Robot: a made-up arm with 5 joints.
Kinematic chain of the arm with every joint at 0, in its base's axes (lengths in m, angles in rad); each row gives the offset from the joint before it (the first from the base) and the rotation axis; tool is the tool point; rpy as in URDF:
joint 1: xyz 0.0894 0 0.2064 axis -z
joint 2: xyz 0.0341 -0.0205 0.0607 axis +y
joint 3: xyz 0.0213 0 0.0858 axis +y
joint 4: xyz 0.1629 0 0.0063 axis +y
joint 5: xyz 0.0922 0.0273 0 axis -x
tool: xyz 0 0 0 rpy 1.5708 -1.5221 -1.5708
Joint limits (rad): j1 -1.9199..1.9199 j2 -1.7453..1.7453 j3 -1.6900..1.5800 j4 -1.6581..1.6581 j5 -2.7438..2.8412
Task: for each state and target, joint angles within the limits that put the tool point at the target. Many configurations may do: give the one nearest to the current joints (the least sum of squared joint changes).
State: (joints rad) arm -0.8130 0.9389 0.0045 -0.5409 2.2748
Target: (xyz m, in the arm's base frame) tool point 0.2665 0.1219 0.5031
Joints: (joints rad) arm -0.5712 0.0497 -0.3828 -1.2010 2.2748
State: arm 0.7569 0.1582 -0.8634 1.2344 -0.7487
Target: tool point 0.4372 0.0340 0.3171
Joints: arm -0.0780 0.7408 -0.9495 0.6438 -0.7487
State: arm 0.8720 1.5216 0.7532 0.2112 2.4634
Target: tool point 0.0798 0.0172 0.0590
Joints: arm 0.7093 1.3144 0.7747 0.2758 2.4634
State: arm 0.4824 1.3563 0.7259 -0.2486 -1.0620
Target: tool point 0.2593 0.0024 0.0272
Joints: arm 0.0259 1.2352 0.2925 -0.3386 -1.0620
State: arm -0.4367 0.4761 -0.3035 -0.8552 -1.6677
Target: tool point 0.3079 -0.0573 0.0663
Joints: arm 0.2866 1.1050 0.2771 -0.6522 -1.6677
